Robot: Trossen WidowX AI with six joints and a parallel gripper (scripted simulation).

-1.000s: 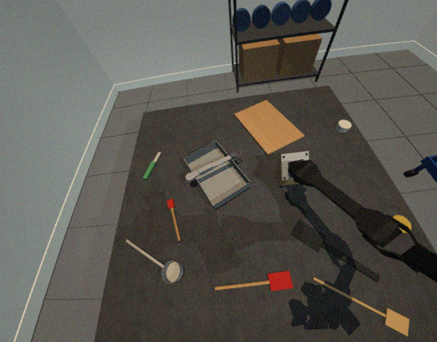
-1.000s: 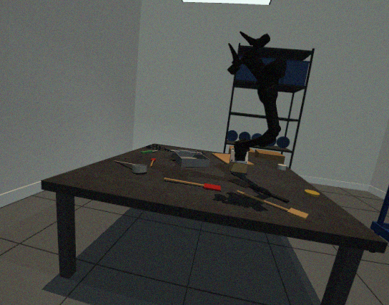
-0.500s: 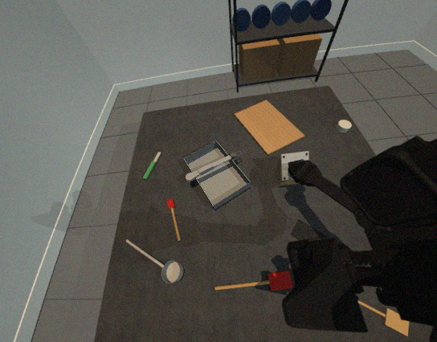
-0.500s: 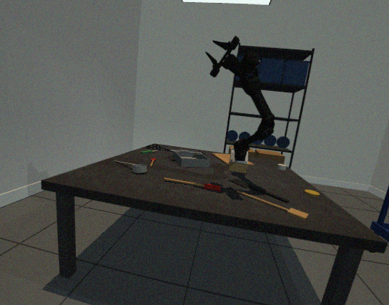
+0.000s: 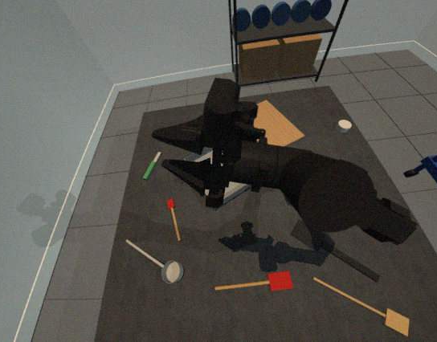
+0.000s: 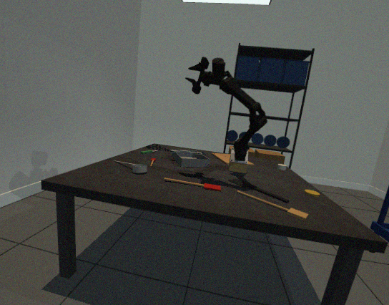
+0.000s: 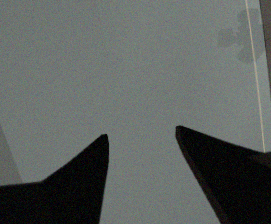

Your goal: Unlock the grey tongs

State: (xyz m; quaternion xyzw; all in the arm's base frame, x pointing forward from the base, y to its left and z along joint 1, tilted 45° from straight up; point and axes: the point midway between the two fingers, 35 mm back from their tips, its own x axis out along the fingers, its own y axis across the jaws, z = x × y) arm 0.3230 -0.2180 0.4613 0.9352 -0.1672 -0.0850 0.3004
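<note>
Now: the metal roasting tin 53 cm below my gripper tip, 26 cm to the right of it and 4 cm behind it. From my gripper tip the other things lie so: wooden board (55 cm below, 52 cm to the right, 38 cm behind); black spatula (56 cm below, 43 cm behind, 15 cm to the left); red-headed spatula (56 cm below, 23 cm to the left, 14 cm behind).
</note>
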